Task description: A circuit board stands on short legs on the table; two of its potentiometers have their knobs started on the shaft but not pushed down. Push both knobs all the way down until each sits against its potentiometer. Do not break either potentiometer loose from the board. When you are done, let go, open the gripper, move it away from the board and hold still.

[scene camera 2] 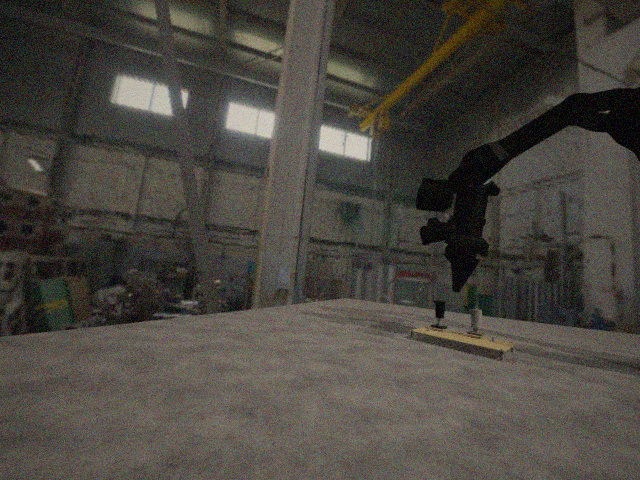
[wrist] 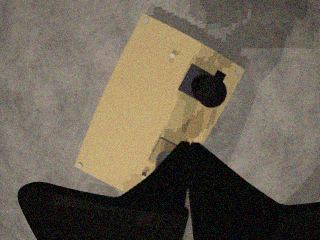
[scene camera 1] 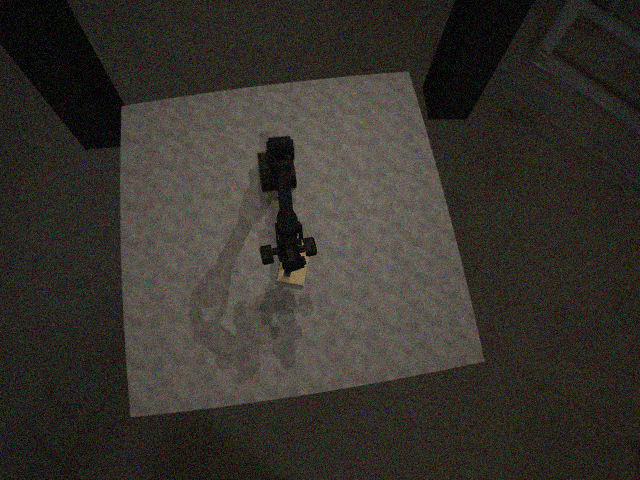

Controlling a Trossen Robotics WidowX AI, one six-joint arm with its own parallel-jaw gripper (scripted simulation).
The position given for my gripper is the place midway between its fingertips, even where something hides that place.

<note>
My gripper (scene camera 2: pixel 455 291) is shut and holds nothing. Also in view: a dark knob (wrist: pixel 210 90).
My gripper shows as well in the wrist view (wrist: pixel 188 150).
</note>
